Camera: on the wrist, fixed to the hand. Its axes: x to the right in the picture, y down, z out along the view.
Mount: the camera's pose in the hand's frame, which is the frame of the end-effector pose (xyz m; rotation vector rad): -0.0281 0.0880 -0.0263 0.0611 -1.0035 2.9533
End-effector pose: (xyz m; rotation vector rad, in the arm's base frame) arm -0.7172 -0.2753 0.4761 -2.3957 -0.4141 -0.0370
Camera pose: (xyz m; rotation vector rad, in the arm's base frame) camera -0.7148 -0.3626 0.4361 0.4946 -2.3657 -1.9568
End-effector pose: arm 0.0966 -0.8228 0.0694 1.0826 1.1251 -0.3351
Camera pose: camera 0.1310 -0.7663 0.1391 1.1885 -1.8067 1.3064
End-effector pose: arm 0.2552 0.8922 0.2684 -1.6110 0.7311 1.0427
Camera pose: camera 0.1744 0.8413 0.2581 -1.1470 -1.2797 -1.8756
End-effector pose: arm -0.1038 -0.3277 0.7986 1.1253 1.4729 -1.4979
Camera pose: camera -0.0096 -0.3094 0.7957 0.8088 -1.1866 0.4217
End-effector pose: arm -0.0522 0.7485 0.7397 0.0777 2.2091 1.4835
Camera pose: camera -0.0568 0.7537 0.8355 -2.5636 0.2280 -0.5599
